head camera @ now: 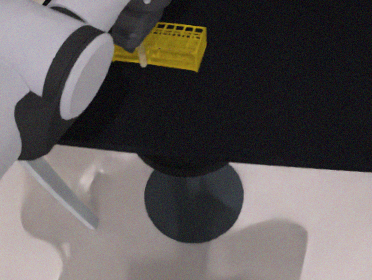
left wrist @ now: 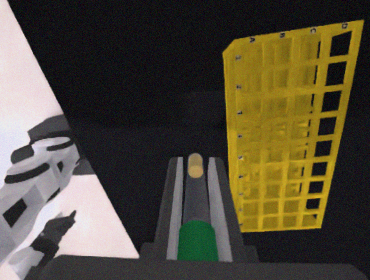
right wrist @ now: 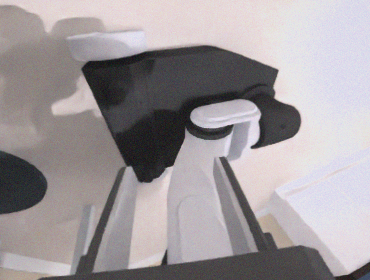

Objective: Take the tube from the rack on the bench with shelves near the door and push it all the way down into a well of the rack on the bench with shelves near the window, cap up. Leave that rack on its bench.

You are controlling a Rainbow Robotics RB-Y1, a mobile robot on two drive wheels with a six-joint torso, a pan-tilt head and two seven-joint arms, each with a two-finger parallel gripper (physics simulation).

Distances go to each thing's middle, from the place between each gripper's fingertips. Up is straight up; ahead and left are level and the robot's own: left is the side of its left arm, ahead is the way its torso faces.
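Scene:
Tube with green cap (left wrist: pixel 197 241): 470 mm above my right hand, 690 mm ahead of it, 460 mm to the left of it. My left hand: 20 mm to the left of the tube with green cap.

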